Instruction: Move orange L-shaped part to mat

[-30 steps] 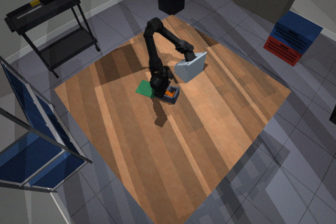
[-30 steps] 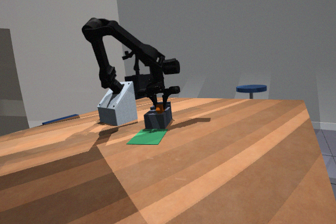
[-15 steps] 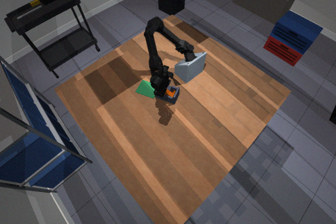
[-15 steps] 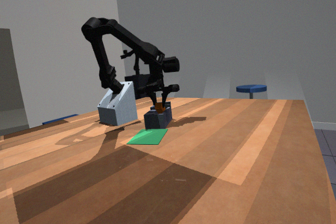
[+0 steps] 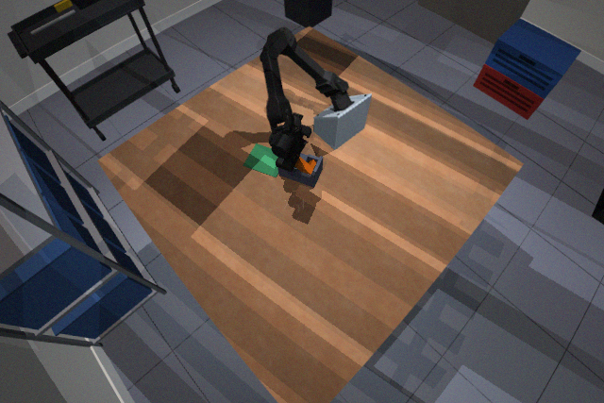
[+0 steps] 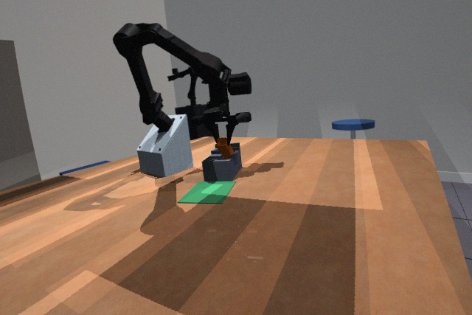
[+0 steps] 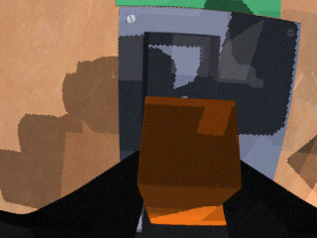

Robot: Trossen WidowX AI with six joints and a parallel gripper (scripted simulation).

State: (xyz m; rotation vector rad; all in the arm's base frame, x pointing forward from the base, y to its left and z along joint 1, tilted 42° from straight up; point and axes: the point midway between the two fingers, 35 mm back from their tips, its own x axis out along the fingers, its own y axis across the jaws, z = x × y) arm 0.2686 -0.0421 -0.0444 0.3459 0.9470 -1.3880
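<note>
Now: gripper tip 14 cm to the left of the green mat, 11 cm above it and 4 cm short of it. Also, from my gripper tip: orange L-shaped part: 3 cm to the left, 3 cm below, 3 cm behind.
</note>
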